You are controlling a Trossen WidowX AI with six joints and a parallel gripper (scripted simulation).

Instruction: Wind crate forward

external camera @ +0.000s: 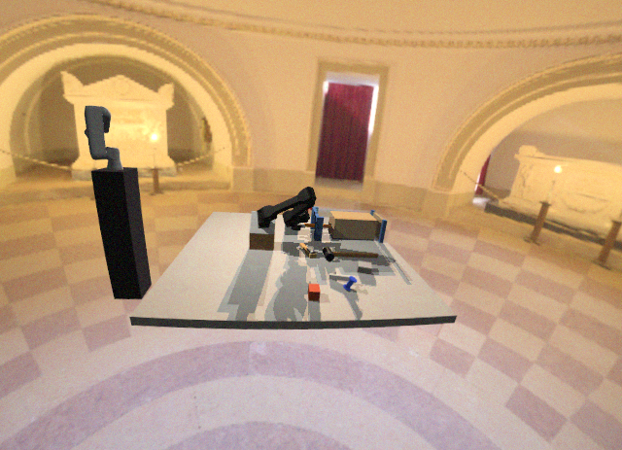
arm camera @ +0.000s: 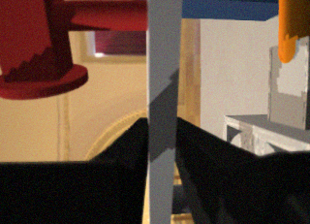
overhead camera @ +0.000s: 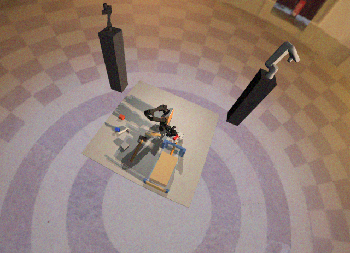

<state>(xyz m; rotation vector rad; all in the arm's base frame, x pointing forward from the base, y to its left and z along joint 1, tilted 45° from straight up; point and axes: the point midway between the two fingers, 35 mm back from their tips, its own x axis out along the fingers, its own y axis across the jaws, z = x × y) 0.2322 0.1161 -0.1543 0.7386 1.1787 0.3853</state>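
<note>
My gripper tip is 10 mm to the left of the red-knobbed handle, 10 mm below it and 10 mm short of it. From my gripper tip the other things lie so: winch: 120 mm below, 60 mm behind, 10 mm to the left; then red knob: 50 mm ahead, 40 mm above, 20 mm to the right; then frame: 110 mm ahead, 40 mm below.
</note>
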